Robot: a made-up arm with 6 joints. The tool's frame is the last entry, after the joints.
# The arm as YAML. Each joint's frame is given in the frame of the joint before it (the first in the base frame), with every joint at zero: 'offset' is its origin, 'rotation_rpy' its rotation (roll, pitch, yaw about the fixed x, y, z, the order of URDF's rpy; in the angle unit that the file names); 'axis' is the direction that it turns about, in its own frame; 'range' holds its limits. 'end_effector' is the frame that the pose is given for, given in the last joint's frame.
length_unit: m
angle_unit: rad
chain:
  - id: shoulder
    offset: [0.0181, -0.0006, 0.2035]
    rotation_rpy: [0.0, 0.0, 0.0]
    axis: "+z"
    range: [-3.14, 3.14]
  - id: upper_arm
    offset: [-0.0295, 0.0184, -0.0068]
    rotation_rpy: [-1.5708, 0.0, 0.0]
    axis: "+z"
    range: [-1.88, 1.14]
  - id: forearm
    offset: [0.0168, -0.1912, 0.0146]
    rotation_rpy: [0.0, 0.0, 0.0]
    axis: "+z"
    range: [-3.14, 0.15]
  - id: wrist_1
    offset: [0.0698, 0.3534, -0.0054]
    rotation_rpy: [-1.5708, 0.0, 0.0]
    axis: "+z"
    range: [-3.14, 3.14]
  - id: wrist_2
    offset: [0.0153, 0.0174, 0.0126]
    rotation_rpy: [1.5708, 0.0, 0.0]
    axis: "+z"
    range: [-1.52, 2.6]
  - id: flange
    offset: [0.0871, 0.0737, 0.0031]
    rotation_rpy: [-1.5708, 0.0, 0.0]
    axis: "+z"
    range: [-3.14, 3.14]
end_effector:
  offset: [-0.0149, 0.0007, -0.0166]
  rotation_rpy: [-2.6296, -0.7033, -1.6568]
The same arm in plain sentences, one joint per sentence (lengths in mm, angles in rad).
The arm has six revolute joints in a row. What follows holds with every joint at zero, and every direction is one of the base frame's. Joint 1 lies 18.1 mm along +x and 0.6 mm along -y and 203.5 mm along +z from the base frame's origin and rotates about +z, from -3.14 to 3.14 rad. Joint 2 lies 29.5 mm along -x and 18.4 mm along +y and 6.8 mm along -z from joint 1 and rotates about +y, from -1.88 to 1.14 rad. Joint 3 lies 16.8 mm along +x and 14.6 mm along +y and 191.2 mm along +z from joint 2 and rotates about +y, from -3.14 to 0.15 rad. Joint 4 lies 69.8 mm along +x and 5.4 mm along -y and 353.4 mm along -z from joint 3 and rotates about -z, from -3.14 to 3.14 rad. Joint 5 lies 15.3 mm along +x and 17.4 mm along -y and 12.6 mm along -z from joint 4 and rotates about +y, from -1.52 to 2.6 rad. Joint 6 lies 87.1 mm along +x and 3.1 mm along +y and 73.7 mm along -z from joint 5 and rotates about -z, from -3.14 to 3.14 rad. The tool frame, which is the frame that the pose is given for, lies 14.9 mm along -x and 0.7 mm along -y and 16.6 mm along +z from joint 6; its axes are the base frame's turned by roll 0.512, pitch 0.7033 and yaw 1.6568 rad (as in URDF: about the fixed x, then y, then z).
